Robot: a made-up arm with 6 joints.
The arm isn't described. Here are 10 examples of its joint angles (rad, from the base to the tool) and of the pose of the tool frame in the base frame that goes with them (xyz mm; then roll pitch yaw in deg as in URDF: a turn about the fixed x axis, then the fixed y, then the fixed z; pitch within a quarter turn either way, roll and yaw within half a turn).
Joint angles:
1: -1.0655 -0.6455 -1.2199 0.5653 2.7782 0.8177
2: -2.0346 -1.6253 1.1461 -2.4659 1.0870 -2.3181
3: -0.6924 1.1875 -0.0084 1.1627 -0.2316 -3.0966
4: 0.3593 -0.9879 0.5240 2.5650 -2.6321 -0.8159
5: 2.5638 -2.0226 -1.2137 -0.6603 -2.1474 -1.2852
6: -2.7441 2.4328 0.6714 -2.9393 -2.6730 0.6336
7: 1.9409 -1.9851 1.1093 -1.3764 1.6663 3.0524
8: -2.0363 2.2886 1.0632 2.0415 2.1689 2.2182
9: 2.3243 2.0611 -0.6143 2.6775 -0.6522 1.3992
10: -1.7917 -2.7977 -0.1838 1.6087 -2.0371 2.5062
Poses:
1: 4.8 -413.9 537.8 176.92 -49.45 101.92
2: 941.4 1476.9 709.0 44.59 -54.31 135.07
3: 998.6 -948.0 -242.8 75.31 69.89 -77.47
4: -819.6 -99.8 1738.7 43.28 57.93 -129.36
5: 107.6 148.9 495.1 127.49 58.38 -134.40
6: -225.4 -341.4 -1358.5 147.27 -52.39 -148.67
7: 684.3 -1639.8 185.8 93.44 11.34 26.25
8: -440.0 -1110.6 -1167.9 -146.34 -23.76 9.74
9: -112.9 -183.2 -683.3 -32.33 57.36 -16.58
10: 285.3 1230.3 -267.3 -80.34 14.81 -170.07
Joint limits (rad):
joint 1: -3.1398..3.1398
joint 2: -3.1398..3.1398
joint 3: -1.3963..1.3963
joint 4: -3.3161..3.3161
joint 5: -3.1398..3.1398
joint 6: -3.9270..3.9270
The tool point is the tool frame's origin. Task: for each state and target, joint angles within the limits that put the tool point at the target. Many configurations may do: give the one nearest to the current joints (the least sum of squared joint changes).
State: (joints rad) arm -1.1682 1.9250 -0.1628 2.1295 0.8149 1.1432
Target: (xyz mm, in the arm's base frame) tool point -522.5 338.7 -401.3
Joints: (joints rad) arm -0.4443 2.6918 -0.7917 1.9280 0.8149 1.1432
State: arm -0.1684 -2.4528 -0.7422 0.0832 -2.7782 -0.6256
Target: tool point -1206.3 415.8 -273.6
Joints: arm -0.5083 -2.7786 0.0093 0.2698 -2.7782 -0.6256
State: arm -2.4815 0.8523 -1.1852 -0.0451 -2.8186 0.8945
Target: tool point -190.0 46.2 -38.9
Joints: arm -2.2388 1.0956 -1.1051 -0.6993 -2.8186 0.8945
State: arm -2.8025 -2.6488 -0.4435 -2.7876 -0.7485 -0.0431
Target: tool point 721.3 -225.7 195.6
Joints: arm -3.1398 -2.9782 -0.7301 -2.9274 -0.7485 -0.0431
